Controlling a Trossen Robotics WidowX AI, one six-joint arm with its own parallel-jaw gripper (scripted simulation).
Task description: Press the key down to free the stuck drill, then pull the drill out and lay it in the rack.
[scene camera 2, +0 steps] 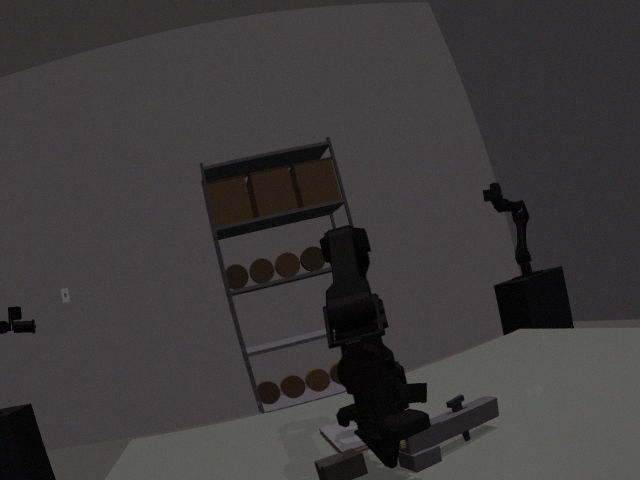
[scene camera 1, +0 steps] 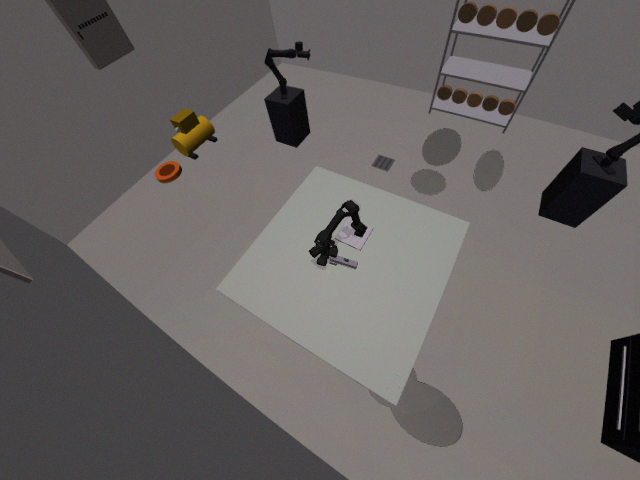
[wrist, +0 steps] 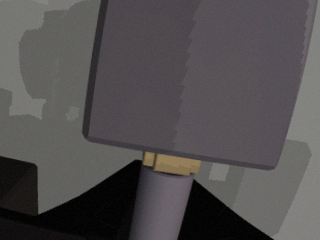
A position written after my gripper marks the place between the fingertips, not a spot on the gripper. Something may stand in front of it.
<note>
I see my gripper point(wrist: 154, 173) and a grey housing block point(wrist: 221, 88).
</note>
